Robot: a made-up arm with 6 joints.
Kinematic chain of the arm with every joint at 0, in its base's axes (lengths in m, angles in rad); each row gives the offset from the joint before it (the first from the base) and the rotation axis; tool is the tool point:
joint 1: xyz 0 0 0.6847 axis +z
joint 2: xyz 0.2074 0 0 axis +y
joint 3: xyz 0 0 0.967 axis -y
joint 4: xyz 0 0 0.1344 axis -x
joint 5: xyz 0.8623 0 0 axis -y
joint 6: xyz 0.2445 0 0 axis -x
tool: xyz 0 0 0
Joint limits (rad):
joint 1: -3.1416..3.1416
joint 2: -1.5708..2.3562
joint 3: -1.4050..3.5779
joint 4: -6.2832..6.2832
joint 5: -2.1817..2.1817
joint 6: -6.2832..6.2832
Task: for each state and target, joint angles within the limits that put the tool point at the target. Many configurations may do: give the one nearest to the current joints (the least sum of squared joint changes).
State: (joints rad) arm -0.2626 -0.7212 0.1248 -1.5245 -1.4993 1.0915
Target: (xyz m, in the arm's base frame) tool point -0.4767 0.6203 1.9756
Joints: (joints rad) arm -0.5981 -1.1328 0.3658 -1.5864 -1.5268 1.0915
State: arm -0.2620 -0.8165 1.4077 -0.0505 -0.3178 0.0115
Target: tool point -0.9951 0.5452 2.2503
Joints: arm -0.4972 -0.7677 1.4016 -0.0652 -0.2929 0.0115
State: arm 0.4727 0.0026 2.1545 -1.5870 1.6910 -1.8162
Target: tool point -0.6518 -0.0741 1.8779
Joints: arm -0.2370 -0.0744 2.5692 -1.4662 1.9590 -1.8162
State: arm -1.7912 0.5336 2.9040 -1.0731 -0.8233 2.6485
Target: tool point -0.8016 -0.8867 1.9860
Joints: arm -2.4383 1.2725 2.7602 -0.9931 -0.8805 2.6485
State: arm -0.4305 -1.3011 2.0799 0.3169 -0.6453 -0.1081
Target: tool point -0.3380 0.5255 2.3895
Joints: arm -1.0281 -0.5736 1.4317 0.0779 -1.2519 -0.1081
